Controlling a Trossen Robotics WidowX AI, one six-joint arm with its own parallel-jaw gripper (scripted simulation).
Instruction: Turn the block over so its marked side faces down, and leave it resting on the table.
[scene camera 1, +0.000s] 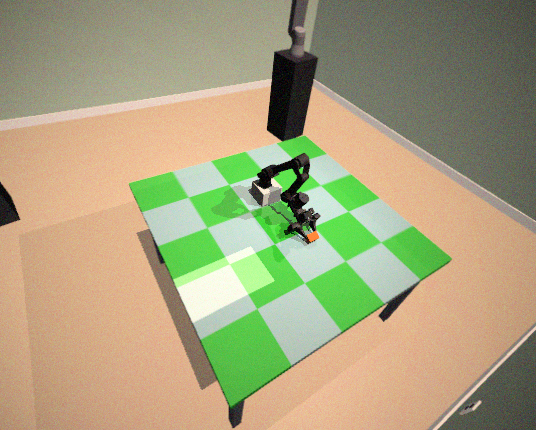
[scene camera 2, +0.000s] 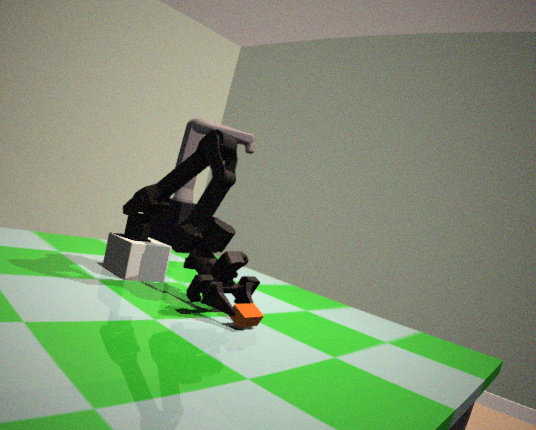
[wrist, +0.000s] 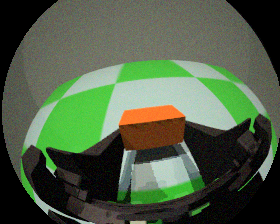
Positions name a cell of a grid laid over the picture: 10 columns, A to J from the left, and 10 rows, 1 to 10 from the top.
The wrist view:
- my gripper: F6
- block: F6, held by my gripper
